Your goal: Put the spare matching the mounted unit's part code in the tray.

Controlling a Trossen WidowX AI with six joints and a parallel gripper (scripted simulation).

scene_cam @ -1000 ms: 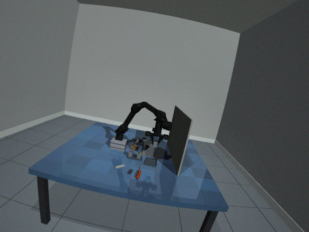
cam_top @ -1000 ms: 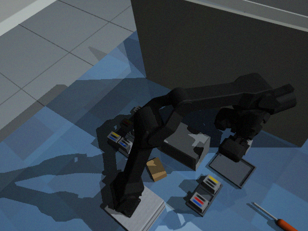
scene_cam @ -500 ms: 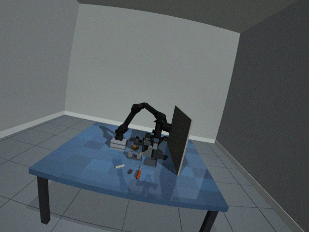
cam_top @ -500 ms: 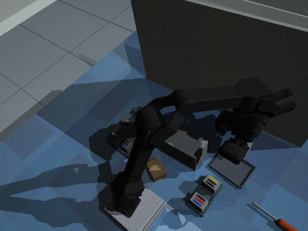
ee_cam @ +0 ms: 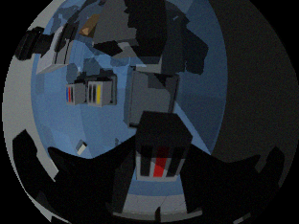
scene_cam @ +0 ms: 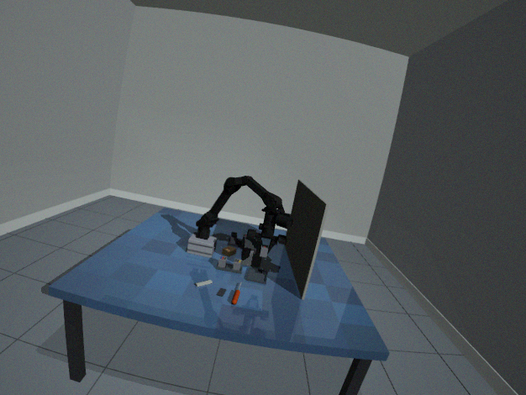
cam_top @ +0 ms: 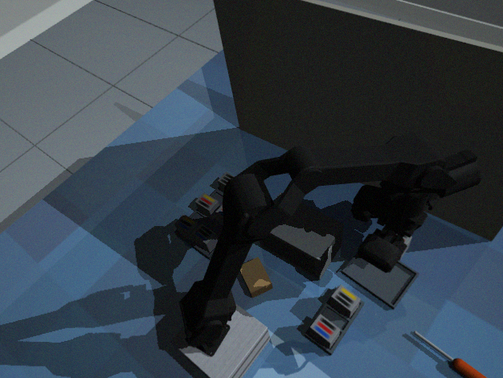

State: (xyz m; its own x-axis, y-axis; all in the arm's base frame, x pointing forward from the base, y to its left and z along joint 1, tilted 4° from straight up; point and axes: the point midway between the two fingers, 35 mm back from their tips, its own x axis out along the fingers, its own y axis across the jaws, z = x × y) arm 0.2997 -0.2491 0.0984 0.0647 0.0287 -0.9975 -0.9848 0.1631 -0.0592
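Now: the dark flat tray 10 mm behind my gripper tip, 10 mm to the left of it and 130 mm below it. From my gripper tip the other things lie so: rack (140 mm behind, 50 mm to the left, 120 mm below); grey mounted unit (20 mm behind, 200 mm to the left, 80 mm below); tall grey panel (210 mm ahead, 170 mm to the left, 90 mm above).
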